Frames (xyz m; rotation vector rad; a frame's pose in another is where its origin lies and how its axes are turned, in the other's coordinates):
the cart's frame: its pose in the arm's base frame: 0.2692 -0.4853 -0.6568 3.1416 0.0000 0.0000
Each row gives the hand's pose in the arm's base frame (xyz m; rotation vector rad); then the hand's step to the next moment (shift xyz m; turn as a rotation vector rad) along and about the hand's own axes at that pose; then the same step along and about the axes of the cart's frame.
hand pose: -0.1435 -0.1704 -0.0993 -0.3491 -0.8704 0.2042
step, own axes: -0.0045 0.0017 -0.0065 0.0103 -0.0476 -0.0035
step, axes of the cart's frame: 0.0021 0.0012 0.0077 0.0108 0.0415 -0.0233
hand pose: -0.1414 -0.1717 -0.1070 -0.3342 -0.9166 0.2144
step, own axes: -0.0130 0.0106 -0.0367 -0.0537 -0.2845 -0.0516
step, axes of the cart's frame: 0.0214 0.0014 0.0342 0.0210 0.2910 -0.0371
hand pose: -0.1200 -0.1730 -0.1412 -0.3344 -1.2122 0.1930
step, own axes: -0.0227 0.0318 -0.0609 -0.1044 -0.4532 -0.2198
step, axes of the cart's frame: 0.0504 -0.0133 0.0502 0.1561 0.4901 0.0003
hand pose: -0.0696 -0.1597 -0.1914 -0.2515 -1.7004 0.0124
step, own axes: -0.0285 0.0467 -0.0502 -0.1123 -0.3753 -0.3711
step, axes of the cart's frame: 0.0601 -0.0338 0.0276 0.3177 0.4362 -0.0024
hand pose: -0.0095 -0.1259 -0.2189 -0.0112 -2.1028 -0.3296
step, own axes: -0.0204 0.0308 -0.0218 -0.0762 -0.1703 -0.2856
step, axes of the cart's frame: 0.0333 -0.0270 -0.0007 0.2556 0.2227 -0.0376
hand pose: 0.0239 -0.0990 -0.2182 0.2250 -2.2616 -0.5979
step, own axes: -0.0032 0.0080 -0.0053 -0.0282 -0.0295 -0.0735
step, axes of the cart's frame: 0.0062 -0.0062 -0.0050 0.0720 0.0419 -0.0111
